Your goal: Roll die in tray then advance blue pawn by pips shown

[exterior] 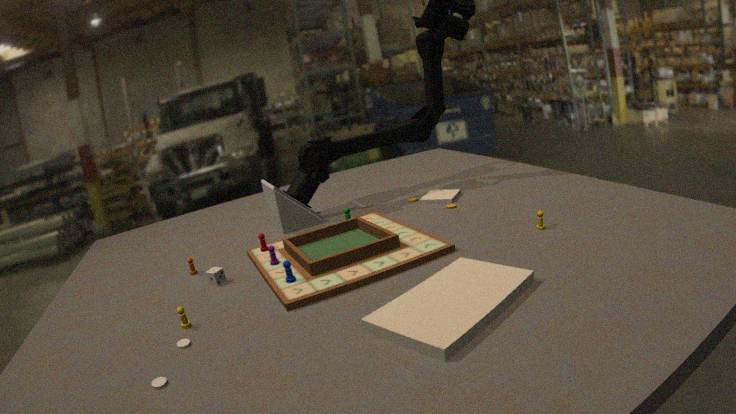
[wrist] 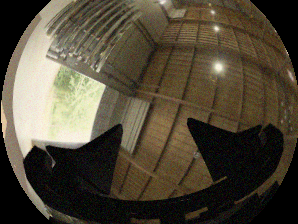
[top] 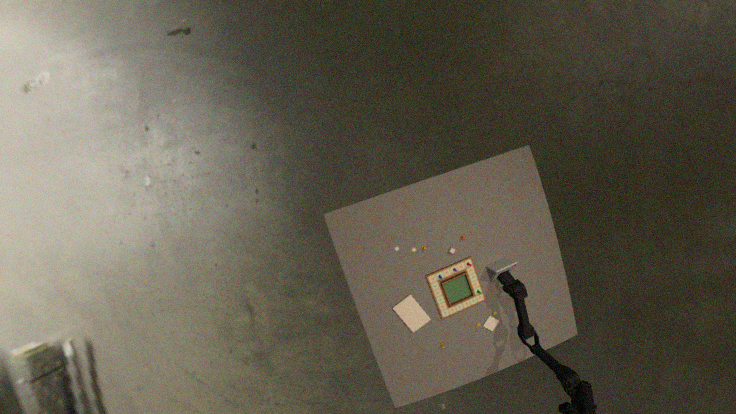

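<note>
The white die is 140 mm ahead of my gripper tip, 700 mm to the right of it and 560 mm below it. The rest, counted from my gripper tip: green pawn: 50 mm ahead, 420 mm to the right, 540 mm below; red pawn: 70 mm ahead, 600 mm to the right, 540 mm below; small white card: 20 mm ahead, 190 mm to the right, 560 mm below.
</note>
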